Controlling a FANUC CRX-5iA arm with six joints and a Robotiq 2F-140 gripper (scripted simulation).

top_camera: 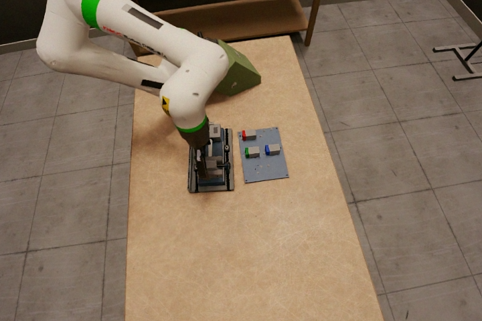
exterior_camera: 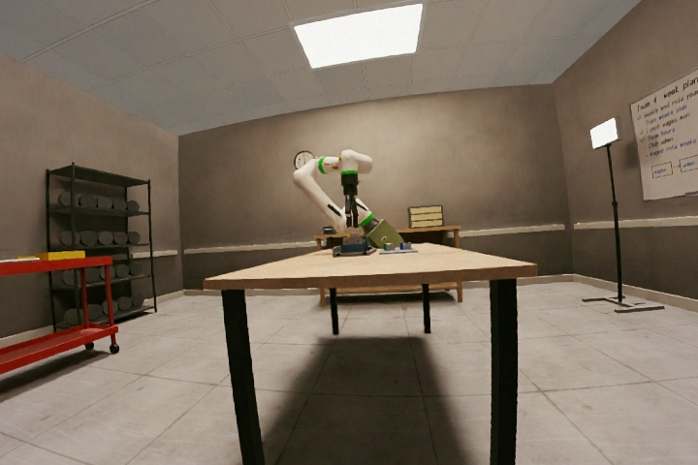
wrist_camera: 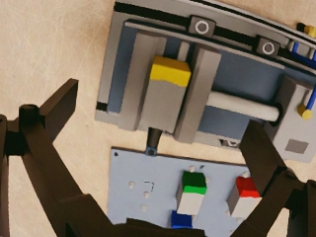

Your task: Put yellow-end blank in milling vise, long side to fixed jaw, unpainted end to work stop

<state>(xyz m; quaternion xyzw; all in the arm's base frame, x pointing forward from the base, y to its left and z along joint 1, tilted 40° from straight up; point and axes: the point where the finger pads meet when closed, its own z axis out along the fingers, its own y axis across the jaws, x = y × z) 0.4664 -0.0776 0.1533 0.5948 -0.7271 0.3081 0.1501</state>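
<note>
My gripper is now 10 mm short of the work stop, 50 mm to the right of it and 70 mm above it. Also, from my hand: green-ended blank (40 mm behind, 190 mm to the left, 130 mm below); then fixed jaw (30 mm ahead, 10 mm to the right, 80 mm below); then hose end block (160 mm behind, 40 mm to the left, 80 mm below).
</note>
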